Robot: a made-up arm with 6 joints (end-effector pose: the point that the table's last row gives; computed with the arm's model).
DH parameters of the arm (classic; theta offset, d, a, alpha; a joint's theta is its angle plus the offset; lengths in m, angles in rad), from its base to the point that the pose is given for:
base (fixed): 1.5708 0.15 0 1.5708
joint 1: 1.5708 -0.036 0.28 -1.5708
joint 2: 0 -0.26 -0.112 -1.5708
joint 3: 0 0.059 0.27 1.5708
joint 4: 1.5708 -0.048 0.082 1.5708
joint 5: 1.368 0 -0.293 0
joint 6: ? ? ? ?
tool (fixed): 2.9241 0.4 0 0
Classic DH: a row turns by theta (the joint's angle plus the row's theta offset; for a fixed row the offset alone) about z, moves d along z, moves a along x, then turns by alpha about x.
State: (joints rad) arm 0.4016 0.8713 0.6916 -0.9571 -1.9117 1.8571
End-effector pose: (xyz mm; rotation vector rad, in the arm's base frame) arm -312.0 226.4 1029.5 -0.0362 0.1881 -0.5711
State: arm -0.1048 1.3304 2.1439 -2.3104 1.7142 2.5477
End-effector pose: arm 629.6 272.4 686.7 0.1195 -0.6302 1.9940
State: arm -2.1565 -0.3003 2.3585 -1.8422 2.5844 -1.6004
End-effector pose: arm 335.6 -558.4 -693.8 1.7516 0.3908 2.1875
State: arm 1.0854 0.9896 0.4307 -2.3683 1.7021 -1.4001
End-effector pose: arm 57.7 -782.6 962.4 1.1587 1.3253 0.5382
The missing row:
joint 6: -1.1506 0 0.3615 0
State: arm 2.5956 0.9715 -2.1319 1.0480 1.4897 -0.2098
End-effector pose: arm -63.0 -9.0 656.8 -0.8718 0.8980 2.0056
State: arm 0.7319 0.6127 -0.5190 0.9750 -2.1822 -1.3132
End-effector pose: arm -454.7 -716.3 397.8 -1.3607 -1.4833 1.2328
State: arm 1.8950 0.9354 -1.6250 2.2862 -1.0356 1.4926
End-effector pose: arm -62.6 -29.2 480.6 -0.7867 0.2726 2.4414
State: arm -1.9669 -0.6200 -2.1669 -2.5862 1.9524 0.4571
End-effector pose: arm -13.3 -181.3 -203.1 2.6654 0.1360 1.1046
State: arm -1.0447 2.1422 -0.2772 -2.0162 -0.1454 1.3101
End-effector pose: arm -224.8 565.3 258.0 -1.0543 0.7112 1.3052
